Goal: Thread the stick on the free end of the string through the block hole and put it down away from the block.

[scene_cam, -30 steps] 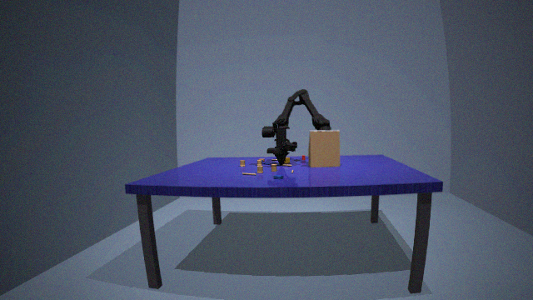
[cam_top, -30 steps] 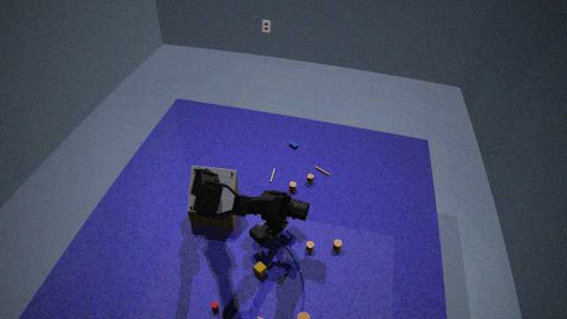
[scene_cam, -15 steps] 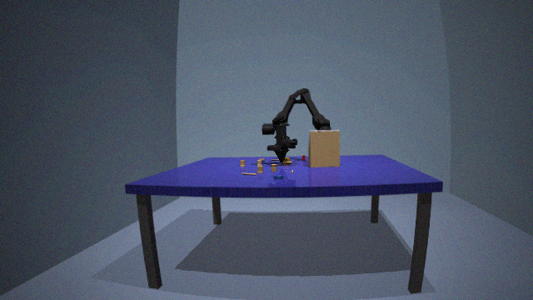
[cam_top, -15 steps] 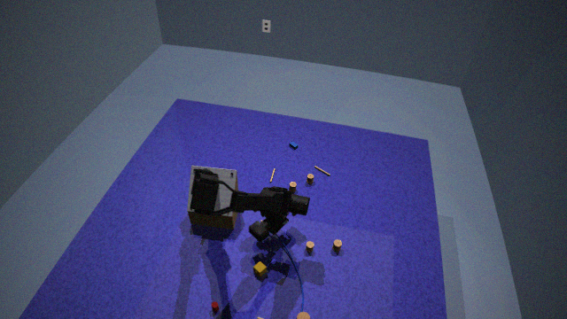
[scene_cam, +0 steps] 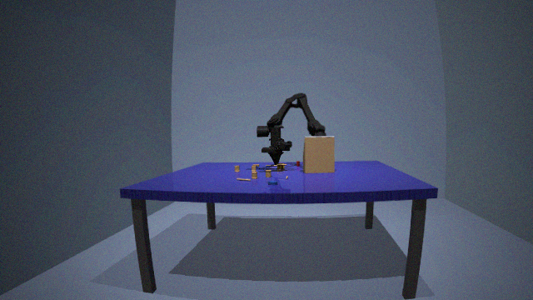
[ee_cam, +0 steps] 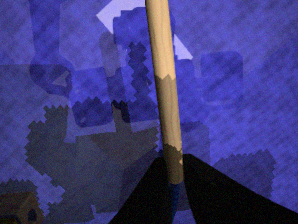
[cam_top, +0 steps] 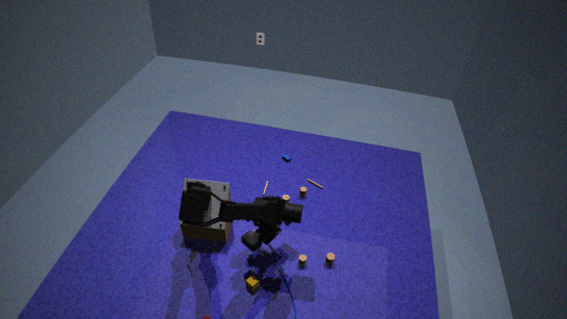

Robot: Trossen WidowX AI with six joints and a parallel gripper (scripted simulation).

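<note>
Now: gripper tip 3 cm past the yellow wooden block, 14 cm to the left of it and 2 cm above it. Round my gripper tip: red object: 15 cm behind, 29 cm to the right, 2 cm below; thin wooden stick: 1 cm behind, 1 cm to the left; round wooden button: 12 cm ahead, 29 cm to the right, 3 cm below.
</note>
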